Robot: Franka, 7 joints.
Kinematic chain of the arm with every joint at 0, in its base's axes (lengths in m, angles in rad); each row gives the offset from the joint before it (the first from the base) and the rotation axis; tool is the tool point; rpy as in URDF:
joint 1: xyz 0 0 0.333 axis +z
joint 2: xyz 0 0 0 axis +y
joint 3: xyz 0 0 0.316 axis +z
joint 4: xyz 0.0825 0 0 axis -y
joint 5: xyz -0.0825 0 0.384 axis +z
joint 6: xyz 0 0 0 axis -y
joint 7: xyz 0.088 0 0 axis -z
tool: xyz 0 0 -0.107 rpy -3.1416 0 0
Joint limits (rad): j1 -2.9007..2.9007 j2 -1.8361..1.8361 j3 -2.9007..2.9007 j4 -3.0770..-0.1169 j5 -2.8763..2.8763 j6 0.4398..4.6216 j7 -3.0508..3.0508
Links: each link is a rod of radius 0.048 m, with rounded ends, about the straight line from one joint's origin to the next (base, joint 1, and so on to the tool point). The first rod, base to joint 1, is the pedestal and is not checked.
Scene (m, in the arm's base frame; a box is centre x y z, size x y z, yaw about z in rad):
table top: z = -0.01
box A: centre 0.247 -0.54 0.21 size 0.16 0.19 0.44 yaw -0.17
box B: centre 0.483 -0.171 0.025 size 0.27 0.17 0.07 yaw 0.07
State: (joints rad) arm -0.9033 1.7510 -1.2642 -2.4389 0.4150 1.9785 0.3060
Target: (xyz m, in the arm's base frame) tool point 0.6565 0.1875 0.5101
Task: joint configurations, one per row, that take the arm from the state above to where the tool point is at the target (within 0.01 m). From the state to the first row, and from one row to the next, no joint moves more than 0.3 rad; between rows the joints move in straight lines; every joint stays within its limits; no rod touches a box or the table.
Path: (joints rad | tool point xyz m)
1: -0.9063 1.7100 -1.5078 -2.3660 0.4899 1.8729 0.2459 | -0.3705 -0.2412 0.2742
2: -0.9094 1.6690 -1.7514 -2.2931 0.5649 1.7673 0.1859 | -0.3604 -0.2819 0.3689
3: -0.9124 1.6279 -1.9951 -2.2202 0.6398 1.6617 0.1258 | -0.3347 -0.3039 0.4702
4: -0.9155 1.5869 -2.2387 -2.1473 0.7148 1.5561 0.0658 | -0.2929 -0.3059 0.5719
5: -0.6204 1.6225 -2.2188 -2.0592 0.6669 1.6374 0.1001 | -0.1696 -0.4219 0.5840
6: -0.3254 1.6581 -2.1989 -1.9711 0.6190 1.7186 0.1344 | -0.0007 -0.4888 0.5903
7: -0.0303 1.6937 -2.1790 -1.8831 0.5711 1.7998 0.1687 | 0.1936 -0.4885 0.5898
8: 0.2648 1.7293 -2.1591 -1.7950 0.5232 1.8810 0.2031 | 0.3857 -0.4120 0.5819
9: 0.5598 1.7649 -2.1393 -1.7069 0.4753 1.9622 0.2374 | 0.5447 -0.2617 0.5662
10: 0.8549 1.8005 -2.1194 -1.6189 0.4274 2.0434 0.2717 | 0.6420 -0.0531 0.5422
11: 1.1499 1.8361 -2.0995 -1.5308 0.3795 2.1246 0.3060 | 0.6565 0.1875 0.5101

